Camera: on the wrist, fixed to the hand. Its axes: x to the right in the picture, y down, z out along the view.
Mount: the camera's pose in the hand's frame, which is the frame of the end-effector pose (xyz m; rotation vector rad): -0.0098 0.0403 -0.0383 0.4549 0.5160 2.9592
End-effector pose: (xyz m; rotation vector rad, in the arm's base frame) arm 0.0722 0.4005 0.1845 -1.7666 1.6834 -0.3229
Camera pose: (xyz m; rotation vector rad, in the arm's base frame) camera 0.0161 0.4008 0.1911 1.9271 2.1205 0.3106
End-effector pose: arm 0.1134 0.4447 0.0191 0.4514 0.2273 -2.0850
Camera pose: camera 0.1610 0.4440 -0.0112 0.6756 -0.4733 0.9355
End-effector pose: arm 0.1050 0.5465 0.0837 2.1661 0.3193 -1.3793
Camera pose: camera 0.1488 0.5358 0.1177 0.7303 -2.0691 0.9181
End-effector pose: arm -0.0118 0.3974 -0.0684 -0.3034 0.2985 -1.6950
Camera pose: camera 0.0126 0.4023 -0.1191 0.7476 0.2922 1.1864
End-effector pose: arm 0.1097 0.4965 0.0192 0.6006 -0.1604 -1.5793
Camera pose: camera 0.1630 0.5109 0.0075 0.3629 -0.5695 1.4840
